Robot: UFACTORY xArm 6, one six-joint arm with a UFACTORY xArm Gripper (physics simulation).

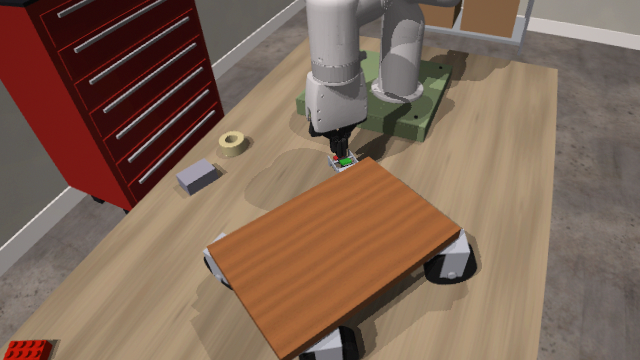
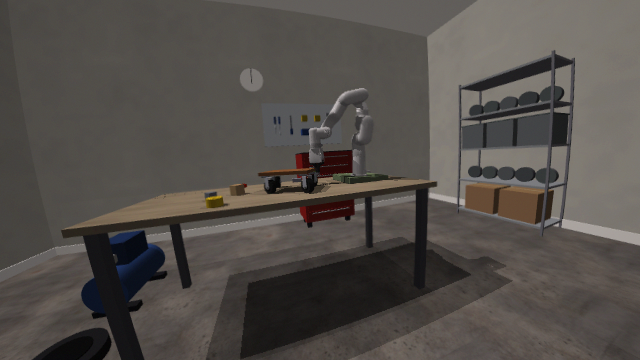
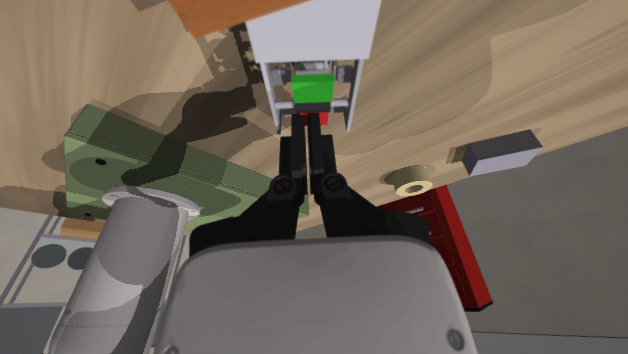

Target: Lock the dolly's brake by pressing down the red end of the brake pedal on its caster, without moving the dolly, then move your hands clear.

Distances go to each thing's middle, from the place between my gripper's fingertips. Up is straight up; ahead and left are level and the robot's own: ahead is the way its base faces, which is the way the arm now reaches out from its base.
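Counted from my hand: pedal caster (image 3: pixel 274 38), 60 mm ahead, 40 mm to the left, 30 mm below; dolly (image 1: pixel 301 270), 200 mm ahead, 60 mm to the left, 20 mm below; grey block (image 1: pixel 194 178), 70 mm ahead, 290 mm to the right, 70 mm below; tape roll (image 3: pixel 413 180), 50 mm behind, 270 mm to the right, 70 mm below. Pedal caster nearest to my hand of the things named here, going by their middles.
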